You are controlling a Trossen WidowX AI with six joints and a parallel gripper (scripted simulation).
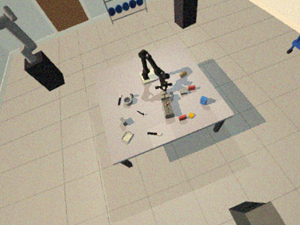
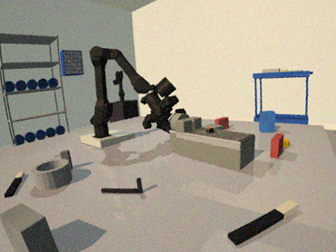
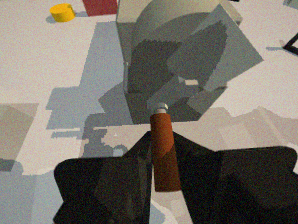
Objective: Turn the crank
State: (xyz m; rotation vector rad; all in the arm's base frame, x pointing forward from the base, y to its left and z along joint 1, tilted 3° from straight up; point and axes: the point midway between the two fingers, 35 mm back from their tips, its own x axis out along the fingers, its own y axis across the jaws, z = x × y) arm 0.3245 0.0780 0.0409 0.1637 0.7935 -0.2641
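My gripper tip is now 20 mm past the brown crank handle, 10 mm to the right of it and 20 mm below it. The rest, counted from my gripper tip: yellow disc 360 mm ahead, 100 mm to the left, 30 mm below; then red pointer 150 mm ahead, 60 mm to the right, 40 mm above; then black l-shaped piece 70 mm ahead, 330 mm to the right, 30 mm below.
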